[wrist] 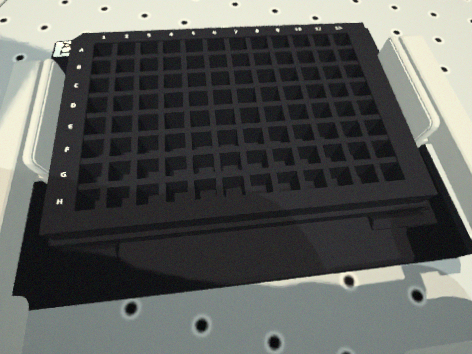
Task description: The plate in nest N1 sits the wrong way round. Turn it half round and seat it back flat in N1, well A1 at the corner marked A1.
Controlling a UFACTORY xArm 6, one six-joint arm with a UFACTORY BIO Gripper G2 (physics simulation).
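Observation:
The black plate is upright in the wrist view, with its open wells, row letters A to H down the left and column numbers along the far edge. Well A1 is at the far left, beside a cut corner. My gripper is shut on the plate, one pale finger at each short side. The black nest lies under the plate and shows in front of its near edge. The plate is close over the nest and lines up roughly with it; its underside is hidden, so I cannot tell whether it touches.
A small white label, partly covered, shows beside the plate's far left corner; its print is not readable. A pale deck with round dark holes surrounds the nest. Shadows fall across the deck and nest.

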